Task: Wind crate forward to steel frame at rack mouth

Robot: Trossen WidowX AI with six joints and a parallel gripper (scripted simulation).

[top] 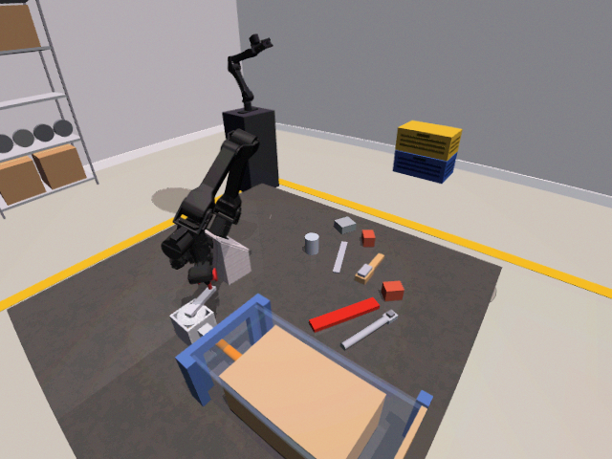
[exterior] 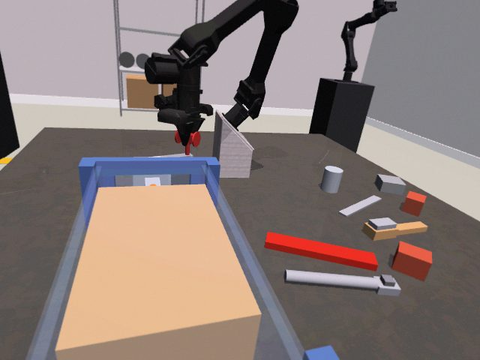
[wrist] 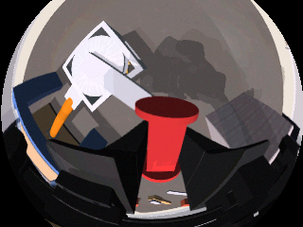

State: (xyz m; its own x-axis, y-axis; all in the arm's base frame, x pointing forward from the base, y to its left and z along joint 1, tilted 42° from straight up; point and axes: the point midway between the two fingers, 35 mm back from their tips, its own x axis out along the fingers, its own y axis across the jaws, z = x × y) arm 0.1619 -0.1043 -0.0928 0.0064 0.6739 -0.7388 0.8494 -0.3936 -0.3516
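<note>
The winch handle lies 20 mm ahead of my gripper tip, 30 mm to the right of it and 20 mm below it. Round my gripper tip: red bar: 310 mm ahead, 280 mm to the left, 120 mm below; white winch: 30 mm ahead, 100 mm to the right, 100 mm below; red knob: 10 mm above.
</note>
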